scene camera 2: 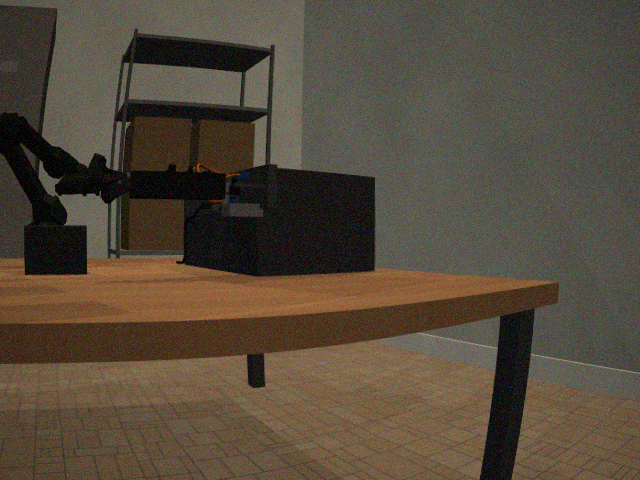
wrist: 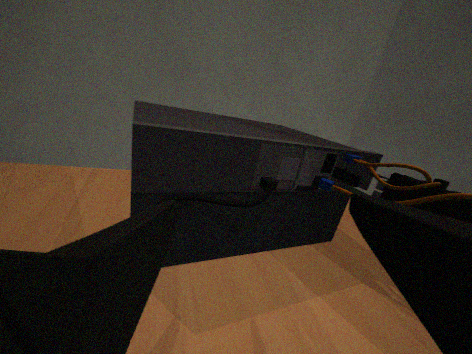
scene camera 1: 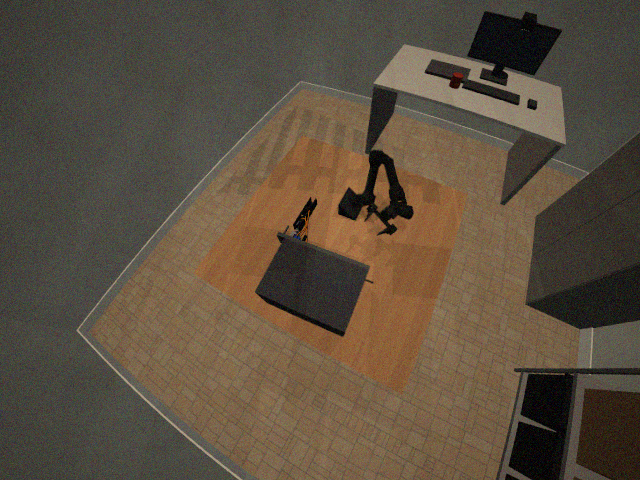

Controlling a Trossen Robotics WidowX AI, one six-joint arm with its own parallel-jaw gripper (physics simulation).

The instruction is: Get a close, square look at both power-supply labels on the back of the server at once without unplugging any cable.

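Frame: origin at the arm's base, x ahead, y left, z up, level; millimetres.
Where they show: gripper, fingertip midpoint: [scene camera 2: 129,181] [wrist: 261,204] [scene camera 1: 370,228]; arm's base, link origin: [scene camera 2: 46,249] [scene camera 1: 354,201].
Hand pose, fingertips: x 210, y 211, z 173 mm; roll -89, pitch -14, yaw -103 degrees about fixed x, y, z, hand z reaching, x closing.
Note:
Each offset is from my fingertips to the top centre of the thing. "pt": to the spot under its first point. Level surfaces: height alone.
The server [scene camera 1: 313,286] [scene camera 2: 309,224] [wrist: 199,158] is a dark grey box on the wooden table @[dz -225 mm] [scene camera 1: 409,305] [scene camera 2: 318,305] [wrist: 256,295]. In the wrist view I see its back at a slant from the left. Two lighter grey power-supply panels @[pt dx +218, dy -112, dz -44 mm] [wrist: 278,168] @[dx +228, dy -157, dz -24 mm] [wrist: 310,166] sit side by side there; their labels are too small and oblique to read. A black power cable @[pt dx +182, dy -6, dz -92 mm] [wrist: 213,198] is plugged in below them and runs left. Blue plugs [wrist: 326,183] [wrist: 352,158] with orange cables @[pt dx +199, dy -285, dz -23 mm] [wrist: 375,172] are plugged in further right. My gripper [scene camera 1: 379,223] [wrist: 261,204] is open and empty, low over the table, behind the server.
A black cable bundle [scene camera 1: 305,218] [scene camera 2: 175,185] [wrist: 397,184] sticks out from the server's back corner. A white desk [scene camera 1: 413,71] with a monitor [scene camera 1: 510,40] stands beyond the arm. A shelf rack [scene camera 2: 270,110] with cardboard boxes [scene camera 2: 156,143] stands by the wall.

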